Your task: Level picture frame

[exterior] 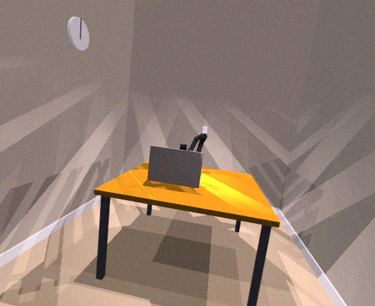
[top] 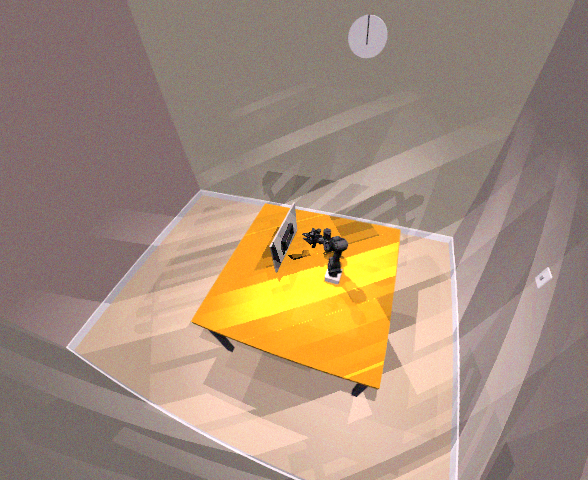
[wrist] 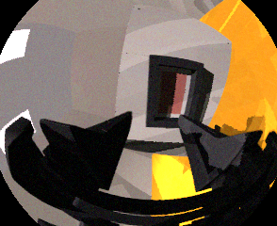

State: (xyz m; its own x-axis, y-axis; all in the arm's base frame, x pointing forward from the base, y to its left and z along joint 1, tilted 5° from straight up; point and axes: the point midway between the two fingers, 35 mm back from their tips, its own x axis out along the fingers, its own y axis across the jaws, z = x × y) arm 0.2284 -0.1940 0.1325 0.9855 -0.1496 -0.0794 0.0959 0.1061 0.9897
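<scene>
The dark picture frame is 130 mm ahead of my gripper tip, 50 mm below it and 30 mm to the right of it. From my gripper tip the other things lie so: grey wall panel 140 mm ahead, 60 mm below, 30 mm to the right.
</scene>
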